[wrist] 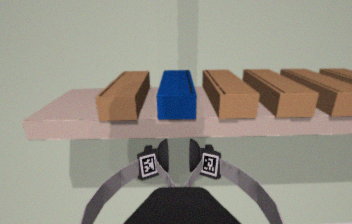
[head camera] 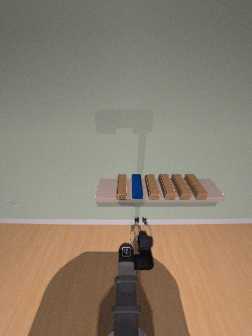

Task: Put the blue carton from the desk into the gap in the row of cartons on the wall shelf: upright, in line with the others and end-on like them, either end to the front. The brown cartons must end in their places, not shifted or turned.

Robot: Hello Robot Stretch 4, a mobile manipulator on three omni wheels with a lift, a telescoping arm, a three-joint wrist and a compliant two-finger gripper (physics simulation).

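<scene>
The blue carton [head camera: 137, 186] [wrist: 176, 97] stands end-on on the wall shelf [head camera: 106, 190] [wrist: 55, 112], with a narrow space on each side. Its front end looks about level with those of its neighbours. One brown carton [head camera: 121, 186] [wrist: 124, 95] stands to its left, and another brown carton [head camera: 152, 186] [wrist: 230, 95] stands to its right. Both look upright. My gripper [head camera: 141, 220] [wrist: 179, 155] is in front of the shelf and apart from the blue carton. Its fingertips stand apart with nothing between them.
More brown cartons [head camera: 167, 186] [wrist: 280, 95] stand farther right in the row. The green wall [head camera: 175, 90] [wrist: 275, 30] rises behind the shelf. The shelf's front edge lies between my fingertips and the cartons in the wrist view. The wooden floor [head camera: 210, 270] is below.
</scene>
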